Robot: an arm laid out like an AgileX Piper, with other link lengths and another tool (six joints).
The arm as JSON. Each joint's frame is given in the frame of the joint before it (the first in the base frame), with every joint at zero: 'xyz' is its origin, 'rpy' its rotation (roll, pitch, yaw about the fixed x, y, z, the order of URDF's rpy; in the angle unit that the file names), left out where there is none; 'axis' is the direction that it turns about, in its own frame. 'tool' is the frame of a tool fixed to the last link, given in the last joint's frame.
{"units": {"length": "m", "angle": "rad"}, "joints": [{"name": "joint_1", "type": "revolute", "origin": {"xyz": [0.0, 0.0, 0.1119]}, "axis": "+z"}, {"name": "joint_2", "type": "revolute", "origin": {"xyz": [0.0, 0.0, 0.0]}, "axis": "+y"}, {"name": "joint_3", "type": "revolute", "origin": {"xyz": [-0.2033, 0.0, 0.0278]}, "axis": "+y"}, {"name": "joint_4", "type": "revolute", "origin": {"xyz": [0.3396, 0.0, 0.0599]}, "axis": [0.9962, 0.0, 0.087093]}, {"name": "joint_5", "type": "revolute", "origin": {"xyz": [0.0, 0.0, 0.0]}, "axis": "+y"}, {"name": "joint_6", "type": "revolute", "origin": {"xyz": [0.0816, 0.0, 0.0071]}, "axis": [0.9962, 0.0, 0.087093]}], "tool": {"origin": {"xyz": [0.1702, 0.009, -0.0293], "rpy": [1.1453, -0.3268, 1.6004]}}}
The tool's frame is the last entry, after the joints.
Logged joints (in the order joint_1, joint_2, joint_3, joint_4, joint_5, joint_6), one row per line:
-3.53, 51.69, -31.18, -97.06, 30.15, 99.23
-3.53, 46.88, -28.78, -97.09, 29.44, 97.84
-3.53, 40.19, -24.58, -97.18, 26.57, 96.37
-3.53, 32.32, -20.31, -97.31, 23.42, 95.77
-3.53, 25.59, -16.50, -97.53, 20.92, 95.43
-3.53, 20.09, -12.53, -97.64, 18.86, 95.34
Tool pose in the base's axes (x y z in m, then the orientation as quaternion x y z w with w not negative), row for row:
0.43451, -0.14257, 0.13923, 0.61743, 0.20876, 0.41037, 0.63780
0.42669, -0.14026, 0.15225, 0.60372, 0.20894, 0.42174, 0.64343
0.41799, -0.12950, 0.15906, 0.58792, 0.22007, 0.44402, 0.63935
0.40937, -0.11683, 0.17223, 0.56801, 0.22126, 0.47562, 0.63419
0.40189, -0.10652, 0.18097, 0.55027, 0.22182, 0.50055, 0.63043
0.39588, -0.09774, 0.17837, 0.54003, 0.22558, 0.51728, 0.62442
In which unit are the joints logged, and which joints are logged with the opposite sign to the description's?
The joints are logged in degrees. Opposite sign: none.
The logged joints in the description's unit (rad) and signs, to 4 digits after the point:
-0.0616, 0.9022, -0.5442, -1.6940, 0.5262, 1.7319
-0.0616, 0.8182, -0.5023, -1.6945, 0.5138, 1.7076
-0.0616, 0.7014, -0.4290, -1.6961, 0.4637, 1.6820
-0.0616, 0.5641, -0.3545, -1.6984, 0.4088, 1.6715
-0.0616, 0.4466, -0.2880, -1.7022, 0.3651, 1.6656
-0.0616, 0.3506, -0.2187, -1.7041, 0.3292, 1.6640

